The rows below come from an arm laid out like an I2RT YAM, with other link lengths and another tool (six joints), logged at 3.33 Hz.
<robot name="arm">
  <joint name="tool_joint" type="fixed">
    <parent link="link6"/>
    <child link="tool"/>
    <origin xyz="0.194 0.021 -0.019" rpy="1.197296 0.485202 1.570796"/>
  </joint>
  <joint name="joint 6" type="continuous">
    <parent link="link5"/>
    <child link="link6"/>
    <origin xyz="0.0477 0 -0.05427" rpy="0 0 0"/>
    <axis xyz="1 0 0"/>
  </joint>
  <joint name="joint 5" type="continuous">
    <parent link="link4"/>
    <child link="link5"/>
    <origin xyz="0.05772 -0.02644 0.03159" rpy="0 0 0"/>
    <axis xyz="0 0 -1"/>
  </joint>
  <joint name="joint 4" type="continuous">
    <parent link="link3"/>
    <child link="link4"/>
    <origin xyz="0.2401 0.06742 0.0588" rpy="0 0 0"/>
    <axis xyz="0 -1 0"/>
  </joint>
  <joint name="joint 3" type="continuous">
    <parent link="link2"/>
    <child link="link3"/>
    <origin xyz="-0.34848 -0.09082 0" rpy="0 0 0"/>
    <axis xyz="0 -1 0"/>
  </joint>
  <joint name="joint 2" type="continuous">
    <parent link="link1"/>
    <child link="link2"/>
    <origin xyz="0.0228 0.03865 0.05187" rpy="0 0 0"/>
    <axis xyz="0 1 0"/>
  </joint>
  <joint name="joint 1" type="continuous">
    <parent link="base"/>
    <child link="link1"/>
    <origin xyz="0 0 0.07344" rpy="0 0 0"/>
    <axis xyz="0 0 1"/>
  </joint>
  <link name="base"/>
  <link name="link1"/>
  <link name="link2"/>
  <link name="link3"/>
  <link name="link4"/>
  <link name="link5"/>
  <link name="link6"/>
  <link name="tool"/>
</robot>
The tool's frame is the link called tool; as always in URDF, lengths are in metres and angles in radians. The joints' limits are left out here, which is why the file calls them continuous.
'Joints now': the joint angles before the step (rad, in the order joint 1, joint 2, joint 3, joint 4, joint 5, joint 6). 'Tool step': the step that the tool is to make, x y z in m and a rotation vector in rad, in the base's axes. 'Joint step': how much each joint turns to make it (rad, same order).
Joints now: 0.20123 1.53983 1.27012 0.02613 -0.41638 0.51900
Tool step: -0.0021 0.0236 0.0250 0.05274 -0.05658 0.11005
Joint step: -0.00002 0.03383 0.04409 0.06453 -0.11599 0.01907
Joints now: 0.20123 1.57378 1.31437 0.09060 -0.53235 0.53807
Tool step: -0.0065 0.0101 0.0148 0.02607 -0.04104 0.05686
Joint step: 0.00000 0.00357 0.00729 0.04742 -0.05875 0.01069
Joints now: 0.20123 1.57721 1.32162 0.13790 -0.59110 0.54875
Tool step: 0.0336 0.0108 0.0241 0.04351 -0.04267 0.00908
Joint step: 0.00423 0.09627 0.12531 0.04420 -0.00759 0.04044
